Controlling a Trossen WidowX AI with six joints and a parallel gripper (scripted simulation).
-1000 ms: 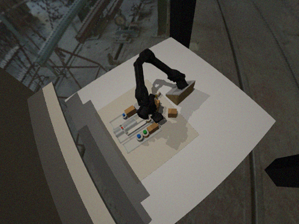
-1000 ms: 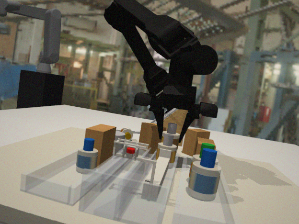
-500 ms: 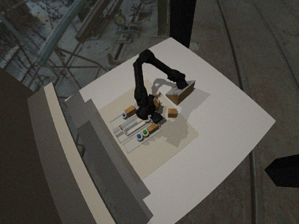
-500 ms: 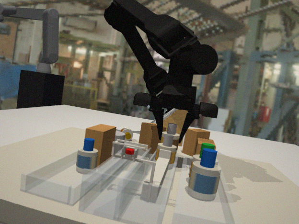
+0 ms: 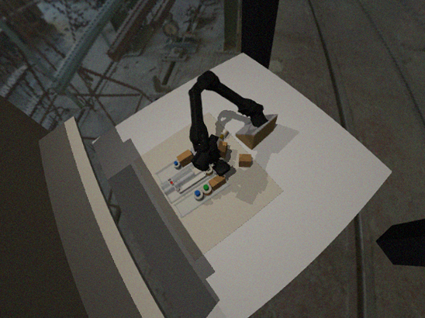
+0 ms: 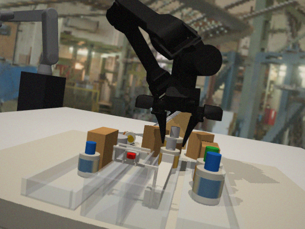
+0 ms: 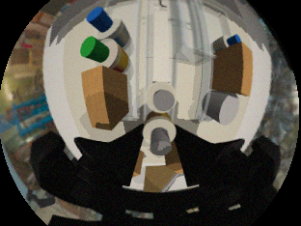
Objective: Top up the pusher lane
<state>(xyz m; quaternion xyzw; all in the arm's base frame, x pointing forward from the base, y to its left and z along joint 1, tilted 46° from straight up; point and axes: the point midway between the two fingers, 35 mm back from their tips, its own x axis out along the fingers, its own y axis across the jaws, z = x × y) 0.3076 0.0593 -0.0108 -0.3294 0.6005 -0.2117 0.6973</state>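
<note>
My gripper tip is 17 cm short of the clear sprung lane, 3 cm above it and 1 cm to the left of it. Also, from my gripper tip: red-capped piece 23 cm ahead, 2 cm to the right, 2 cm above.
</note>
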